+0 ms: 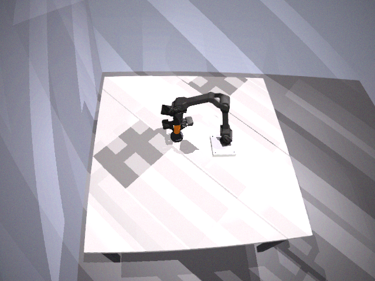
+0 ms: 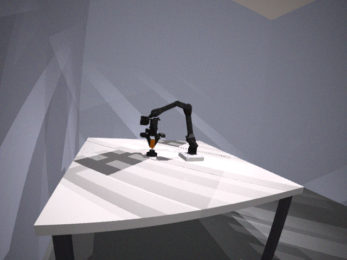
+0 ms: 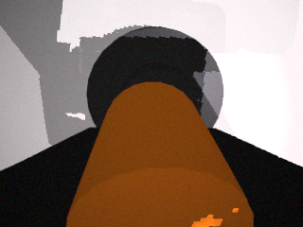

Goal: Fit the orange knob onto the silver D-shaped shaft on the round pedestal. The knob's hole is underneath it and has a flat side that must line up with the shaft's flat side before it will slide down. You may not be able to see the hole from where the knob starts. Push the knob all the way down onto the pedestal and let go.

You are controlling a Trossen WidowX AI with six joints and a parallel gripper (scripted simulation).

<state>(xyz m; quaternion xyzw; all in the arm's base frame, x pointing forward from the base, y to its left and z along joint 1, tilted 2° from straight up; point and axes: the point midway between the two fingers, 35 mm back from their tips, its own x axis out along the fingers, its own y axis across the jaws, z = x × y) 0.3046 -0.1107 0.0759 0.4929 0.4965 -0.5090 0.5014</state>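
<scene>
My gripper tip is now 30 mm below the orange knob. Also, from my gripper tip: pedestal: 40 mm below.
</scene>
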